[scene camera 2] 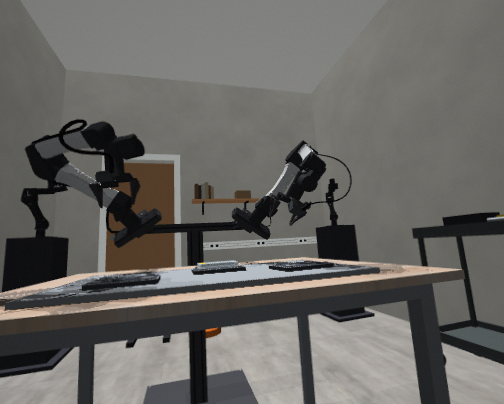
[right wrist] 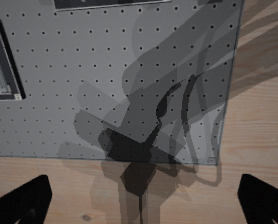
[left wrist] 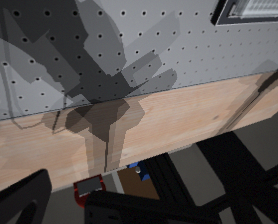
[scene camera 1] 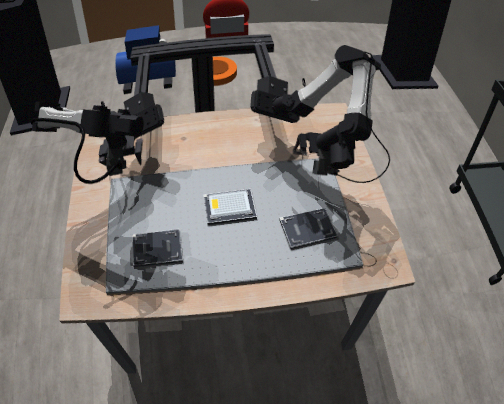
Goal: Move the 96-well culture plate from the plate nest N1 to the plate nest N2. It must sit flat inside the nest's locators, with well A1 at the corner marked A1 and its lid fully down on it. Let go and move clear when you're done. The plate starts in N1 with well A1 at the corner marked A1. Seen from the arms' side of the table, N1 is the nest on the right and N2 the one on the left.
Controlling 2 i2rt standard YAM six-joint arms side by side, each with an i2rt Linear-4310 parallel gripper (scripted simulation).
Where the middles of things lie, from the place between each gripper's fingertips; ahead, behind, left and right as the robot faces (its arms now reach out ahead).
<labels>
The nest N2 [scene camera 1: 310,231] is 180 mm ahead of my left hand [scene camera 1: 305,152], 170 mm below it and 30 mm to the right of it. The rest, counted from my left hand: nest N1 [scene camera 1: 156,247]: 520 mm to the right, 180 mm ahead, 170 mm below.
The nest N1 is 160 mm ahead of my right hand, 60 mm to the left of it and 230 mm below it. Round my right hand: nest N2: 170 mm ahead, 550 mm to the left, 230 mm below.
</labels>
